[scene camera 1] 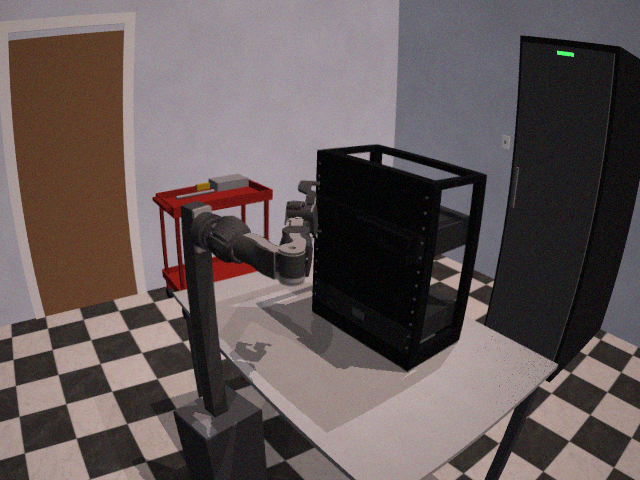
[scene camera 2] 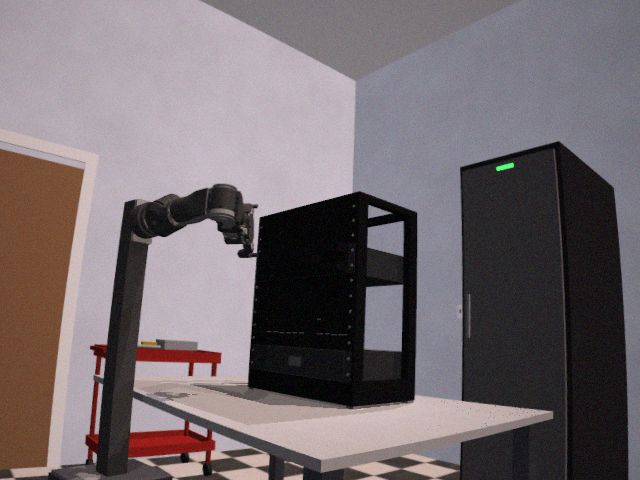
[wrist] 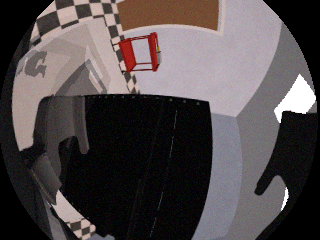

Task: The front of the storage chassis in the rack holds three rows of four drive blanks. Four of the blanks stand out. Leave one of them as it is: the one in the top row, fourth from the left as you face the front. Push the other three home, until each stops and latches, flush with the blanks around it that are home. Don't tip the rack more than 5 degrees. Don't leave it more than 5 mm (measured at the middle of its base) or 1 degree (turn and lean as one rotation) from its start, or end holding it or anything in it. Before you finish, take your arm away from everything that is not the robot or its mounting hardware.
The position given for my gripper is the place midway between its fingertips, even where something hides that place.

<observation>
I see my gripper (scene camera 1: pixel 312 206).
My gripper shows as well in the wrist view (wrist: pixel 160 143).
</observation>
